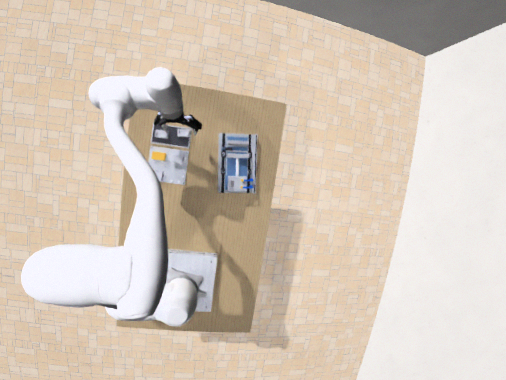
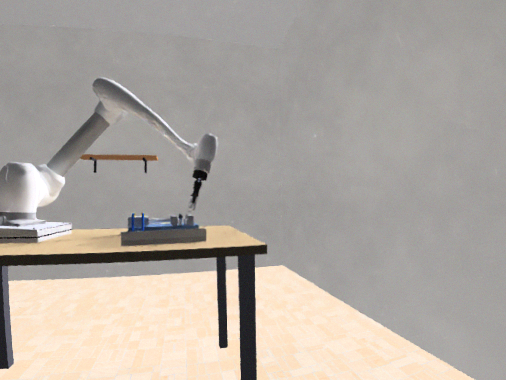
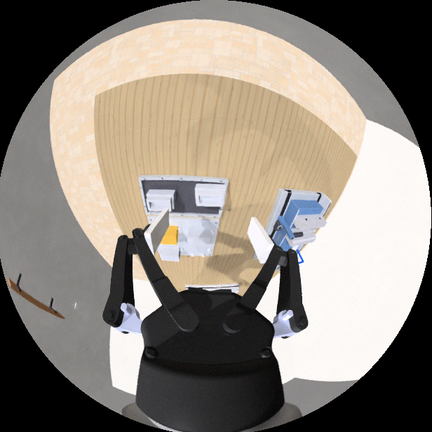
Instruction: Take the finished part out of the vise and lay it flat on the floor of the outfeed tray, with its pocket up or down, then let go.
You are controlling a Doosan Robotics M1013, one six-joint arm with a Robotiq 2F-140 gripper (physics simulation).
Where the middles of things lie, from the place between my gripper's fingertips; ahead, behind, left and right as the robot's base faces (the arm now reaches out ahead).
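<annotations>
Pale grey plate [image 1: 174,172]: 20 mm to the left of my hand, 100 mm below, 180 mm behind.
</annotations>
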